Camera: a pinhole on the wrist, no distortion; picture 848 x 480 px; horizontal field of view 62.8 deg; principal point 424.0 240.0 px. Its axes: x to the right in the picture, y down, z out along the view. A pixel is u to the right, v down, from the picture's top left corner.
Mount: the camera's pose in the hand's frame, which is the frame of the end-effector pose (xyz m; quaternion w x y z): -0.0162 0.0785 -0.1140 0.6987 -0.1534 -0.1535 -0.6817
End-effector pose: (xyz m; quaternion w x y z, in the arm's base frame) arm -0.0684 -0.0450 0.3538 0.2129 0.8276 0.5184 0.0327
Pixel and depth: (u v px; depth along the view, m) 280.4 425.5 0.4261
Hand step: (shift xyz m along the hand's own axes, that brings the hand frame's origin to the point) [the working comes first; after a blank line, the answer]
In the camera's frame: -0.0881 0.1138 0.4261

0.0932 0.3415 0.2341
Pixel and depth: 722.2 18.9 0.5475
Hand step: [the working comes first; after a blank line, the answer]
In the camera's frame: 0.2350 -0.1743 0.5475

-0.1878 0.0935 0.4824
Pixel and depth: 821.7 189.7 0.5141
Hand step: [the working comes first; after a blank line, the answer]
In the camera's frame: 0.2943 -0.0372 0.5141

-0.0493 0.0289 0.4766
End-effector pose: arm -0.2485 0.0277 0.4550 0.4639 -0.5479 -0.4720 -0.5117
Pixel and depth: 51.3 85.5 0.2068
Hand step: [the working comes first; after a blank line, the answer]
In the camera's frame: -0.1110 -0.0460 0.2068

-0.0659 0.2655 0.0265
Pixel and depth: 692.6 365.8 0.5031
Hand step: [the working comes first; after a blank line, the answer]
In the camera's frame: 0.1945 0.0911 0.5031

0.0768 0.1176 0.4237
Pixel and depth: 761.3 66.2 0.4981
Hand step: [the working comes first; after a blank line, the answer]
In the camera's frame: 0.2419 -0.1246 0.4981

-0.1378 0.0676 0.4403
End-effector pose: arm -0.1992 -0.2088 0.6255 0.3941 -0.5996 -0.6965 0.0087
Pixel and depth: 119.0 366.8 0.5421
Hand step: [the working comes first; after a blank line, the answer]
In the camera's frame: -0.2380 0.0990 0.5421

0.0742 0.5260 0.2757
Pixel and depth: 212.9 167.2 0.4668
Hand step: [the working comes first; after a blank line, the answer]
In the camera's frame: -0.1419 -0.0489 0.4668

-0.0709 0.4036 0.2490
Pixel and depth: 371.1 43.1 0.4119
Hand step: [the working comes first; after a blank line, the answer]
In the camera's frame: -0.0314 -0.1168 0.4119

-0.1359 0.2787 0.2464
